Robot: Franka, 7 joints.
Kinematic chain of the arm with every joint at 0, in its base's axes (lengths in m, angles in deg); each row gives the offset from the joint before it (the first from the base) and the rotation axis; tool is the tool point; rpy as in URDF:
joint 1: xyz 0 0 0.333 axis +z
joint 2: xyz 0 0 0 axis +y
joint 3: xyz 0 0 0.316 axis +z
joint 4: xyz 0.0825 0 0 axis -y
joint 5: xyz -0.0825 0 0.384 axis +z
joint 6: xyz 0 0 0 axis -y
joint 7: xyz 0.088 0 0 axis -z
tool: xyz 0 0 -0.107 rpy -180 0 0
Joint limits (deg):
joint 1: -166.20..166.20
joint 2: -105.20..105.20
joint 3: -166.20..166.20
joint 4: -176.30..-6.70
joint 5: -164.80..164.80
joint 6: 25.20..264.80
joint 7: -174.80..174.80
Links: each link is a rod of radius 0.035 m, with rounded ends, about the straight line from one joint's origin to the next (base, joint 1, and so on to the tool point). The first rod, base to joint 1, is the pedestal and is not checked.
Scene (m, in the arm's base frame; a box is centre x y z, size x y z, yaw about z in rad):
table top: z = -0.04
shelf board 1: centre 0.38 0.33 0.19 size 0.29 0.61 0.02 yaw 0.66
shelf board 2: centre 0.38 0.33 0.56 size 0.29 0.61 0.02 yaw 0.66
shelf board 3: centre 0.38 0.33 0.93 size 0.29 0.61 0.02 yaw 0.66
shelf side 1: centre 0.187 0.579 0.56 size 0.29 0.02 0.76 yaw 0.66
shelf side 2: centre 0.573 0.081 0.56 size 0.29 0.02 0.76 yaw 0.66
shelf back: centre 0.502 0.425 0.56 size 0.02 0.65 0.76 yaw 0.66
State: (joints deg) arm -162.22 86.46 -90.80 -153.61 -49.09 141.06 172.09
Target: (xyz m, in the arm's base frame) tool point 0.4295 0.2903 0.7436
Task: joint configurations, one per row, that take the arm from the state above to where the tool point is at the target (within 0.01 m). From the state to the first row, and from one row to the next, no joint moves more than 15 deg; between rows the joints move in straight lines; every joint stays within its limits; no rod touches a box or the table.
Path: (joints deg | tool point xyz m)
1: -163.22 80.99 -104.97 -143.83 -49.67 134.93 172.77 | -0.0474 0.4370 0.4480
2: -164.21 75.52 -119.13 -134.04 -50.25 128.80 173.45 | -0.0540 0.4284 0.5877
3: -165.20 70.05 -133.30 -124.26 -50.82 122.67 174.12 | -0.0296 0.3754 0.7282
4: -166.20 64.58 -147.47 -114.48 -51.40 116.54 174.80 | 0.0159 0.2794 0.8493
5: -166.20 52.48 -151.35 -112.20 -50.71 122.78 174.12 | 0.1184 0.2864 0.8551
6: -166.20 40.39 -155.24 -109.91 -50.02 129.02 173.44 | 0.2246 0.2911 0.8400
7: -166.20 28.29 -159.12 -107.63 -49.33 135.26 172.77 | 0.3300 0.2928 0.8027
8: -166.20 16.19 -163.01 -105.35 -48.64 141.50 172.09 | 0.4295 0.2903 0.7436

